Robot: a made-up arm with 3 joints. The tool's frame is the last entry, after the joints. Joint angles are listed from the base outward.
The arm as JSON. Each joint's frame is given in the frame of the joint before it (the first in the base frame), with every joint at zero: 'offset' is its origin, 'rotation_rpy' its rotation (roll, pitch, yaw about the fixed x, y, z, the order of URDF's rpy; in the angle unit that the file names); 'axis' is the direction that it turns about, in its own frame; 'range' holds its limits. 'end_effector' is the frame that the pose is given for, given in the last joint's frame.
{
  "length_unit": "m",
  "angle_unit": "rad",
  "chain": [
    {
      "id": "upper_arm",
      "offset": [
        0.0,
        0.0,
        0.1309
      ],
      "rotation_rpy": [
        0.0,
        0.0,
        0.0
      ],
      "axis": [
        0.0,
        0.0,
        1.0
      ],
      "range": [
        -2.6,
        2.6
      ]
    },
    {
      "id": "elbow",
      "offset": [
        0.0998,
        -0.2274,
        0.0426
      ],
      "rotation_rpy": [
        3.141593,
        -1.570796,
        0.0
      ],
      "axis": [
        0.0,
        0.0,
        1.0
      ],
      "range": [
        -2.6,
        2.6
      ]
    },
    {
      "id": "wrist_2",
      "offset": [
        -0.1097,
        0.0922,
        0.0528
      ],
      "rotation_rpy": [
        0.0,
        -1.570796,
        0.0
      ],
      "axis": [
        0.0,
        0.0,
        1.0
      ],
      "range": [
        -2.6,
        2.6
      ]
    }
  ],
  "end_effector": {
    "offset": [
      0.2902,
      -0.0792,
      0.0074
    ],
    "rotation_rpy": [
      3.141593,
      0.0,
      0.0
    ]
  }
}
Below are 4 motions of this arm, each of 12 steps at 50 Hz.
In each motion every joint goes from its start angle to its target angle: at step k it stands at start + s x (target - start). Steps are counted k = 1, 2, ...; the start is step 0. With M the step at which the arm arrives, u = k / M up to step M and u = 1 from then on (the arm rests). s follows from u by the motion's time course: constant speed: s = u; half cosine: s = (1 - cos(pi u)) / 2; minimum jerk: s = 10 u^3 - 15 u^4 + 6 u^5.
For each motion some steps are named. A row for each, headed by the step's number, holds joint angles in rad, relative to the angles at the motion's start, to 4 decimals.
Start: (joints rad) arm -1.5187 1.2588 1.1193
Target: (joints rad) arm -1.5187 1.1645 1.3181
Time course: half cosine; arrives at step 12
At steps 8, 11, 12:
8: 0.0000 -0.0707 0.1491
11: 0.0000 -0.0927 0.1954
12: 0.0000 -0.0943 0.1988

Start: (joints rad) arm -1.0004 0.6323 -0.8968
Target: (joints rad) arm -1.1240 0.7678 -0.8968
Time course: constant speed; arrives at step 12
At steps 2, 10, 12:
2: -0.0206 0.0226 0.0000
10: -0.1030 0.1129 0.0000
12: -0.1236 0.1355 0.0000

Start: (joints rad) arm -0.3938 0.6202 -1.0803
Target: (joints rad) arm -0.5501 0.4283 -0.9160
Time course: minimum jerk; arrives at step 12
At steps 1, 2, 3, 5, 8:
1: -0.0008 -0.0010 0.0008
2: -0.0055 -0.0068 0.0058
3: -0.0162 -0.0199 0.0170
5: -0.0542 -0.0665 0.0569
8: -0.1235 -0.1516 0.1298

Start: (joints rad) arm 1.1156 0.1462 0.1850
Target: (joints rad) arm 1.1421 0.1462 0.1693
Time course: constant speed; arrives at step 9
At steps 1, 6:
1: 0.0029 0.0000 -0.0017
6: 0.0177 0.0000 -0.0105

